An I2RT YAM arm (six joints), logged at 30 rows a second.
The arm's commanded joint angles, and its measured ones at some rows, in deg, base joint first. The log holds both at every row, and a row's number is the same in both.
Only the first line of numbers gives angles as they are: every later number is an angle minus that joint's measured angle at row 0.
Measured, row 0: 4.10, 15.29, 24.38, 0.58, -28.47, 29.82
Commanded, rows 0 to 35: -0.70, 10.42, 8.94, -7.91, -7.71, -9.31; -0.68, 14.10, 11.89, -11.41, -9.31, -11.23; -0.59, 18.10, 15.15, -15.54, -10.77, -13.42; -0.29, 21.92, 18.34, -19.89, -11.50, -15.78; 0.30, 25.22, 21.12, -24.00, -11.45, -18.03; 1.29, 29.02, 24.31, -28.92, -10.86, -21.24; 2.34, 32.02, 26.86, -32.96, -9.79, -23.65; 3.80, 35.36, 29.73, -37.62, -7.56, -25.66; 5.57, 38.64, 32.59, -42.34, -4.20, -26.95; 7.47, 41.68, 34.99, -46.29, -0.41, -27.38; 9.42, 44.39, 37.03, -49.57, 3.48, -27.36; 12.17, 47.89, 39.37, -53.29, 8.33, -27.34; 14.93, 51.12, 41.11, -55.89, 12.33, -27.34; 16.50, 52.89, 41.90, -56.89, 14.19, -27.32; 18.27, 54.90, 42.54, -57.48, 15.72, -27.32; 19.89, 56.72, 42.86, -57.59, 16.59, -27.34; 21.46, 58.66, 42.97, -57.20, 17.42, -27.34; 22.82, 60.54, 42.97, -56.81, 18.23, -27.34; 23.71, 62.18, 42.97, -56.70, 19.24, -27.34; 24.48, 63.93, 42.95, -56.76, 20.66, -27.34; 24.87, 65.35, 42.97, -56.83, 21.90, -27.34; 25.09, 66.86, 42.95, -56.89, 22.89, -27.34; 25.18, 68.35, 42.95, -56.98, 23.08, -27.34; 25.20, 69.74, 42.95, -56.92, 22.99, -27.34; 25.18, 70.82, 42.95, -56.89, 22.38, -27.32; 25.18, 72.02, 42.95, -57.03, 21.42, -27.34; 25.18, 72.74, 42.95, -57.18, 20.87, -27.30; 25.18, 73.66, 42.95, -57.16, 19.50, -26.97; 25.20, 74.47, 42.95, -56.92, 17.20, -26.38; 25.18, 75.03, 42.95, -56.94, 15.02, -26.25; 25.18, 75.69, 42.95, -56.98, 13.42, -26.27; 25.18, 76.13, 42.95, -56.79, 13.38, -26.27; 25.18, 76.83, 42.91, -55.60, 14.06, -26.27; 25.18, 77.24, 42.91, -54.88, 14.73, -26.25; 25.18, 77.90, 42.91, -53.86, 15.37, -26.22; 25.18, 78.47, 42.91, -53.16, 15.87, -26.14
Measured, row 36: 24.76, 77.02, 41.90, -54.03, 16.26, -26.44
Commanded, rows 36 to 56: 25.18, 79.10, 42.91, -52.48, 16.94, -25.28; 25.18, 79.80, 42.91, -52.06, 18.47, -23.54; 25.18, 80.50, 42.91, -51.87, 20.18, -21.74; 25.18, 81.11, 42.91, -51.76, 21.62, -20.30; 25.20, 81.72, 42.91, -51.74, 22.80, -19.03; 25.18, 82.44, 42.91, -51.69, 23.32, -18.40; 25.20, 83.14, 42.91, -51.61, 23.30, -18.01; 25.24, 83.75, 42.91, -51.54, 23.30, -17.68; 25.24, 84.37, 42.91, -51.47, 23.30, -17.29; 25.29, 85.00, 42.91, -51.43, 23.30, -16.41; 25.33, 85.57, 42.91, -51.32, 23.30, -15.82; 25.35, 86.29, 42.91, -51.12, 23.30, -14.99; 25.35, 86.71, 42.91, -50.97, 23.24, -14.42; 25.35, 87.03, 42.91, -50.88, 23.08, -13.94; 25.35, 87.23, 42.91, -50.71, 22.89, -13.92; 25.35, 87.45, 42.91, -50.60, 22.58, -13.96; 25.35, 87.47, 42.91, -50.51, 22.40, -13.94; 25.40, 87.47, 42.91, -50.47, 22.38, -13.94; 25.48, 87.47, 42.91, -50.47, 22.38, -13.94; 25.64, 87.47, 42.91, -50.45, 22.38, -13.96; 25.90, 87.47, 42.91, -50.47, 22.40, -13.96
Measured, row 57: 24.98, 86.99, 41.94, -50.60, 22.08, -15.32
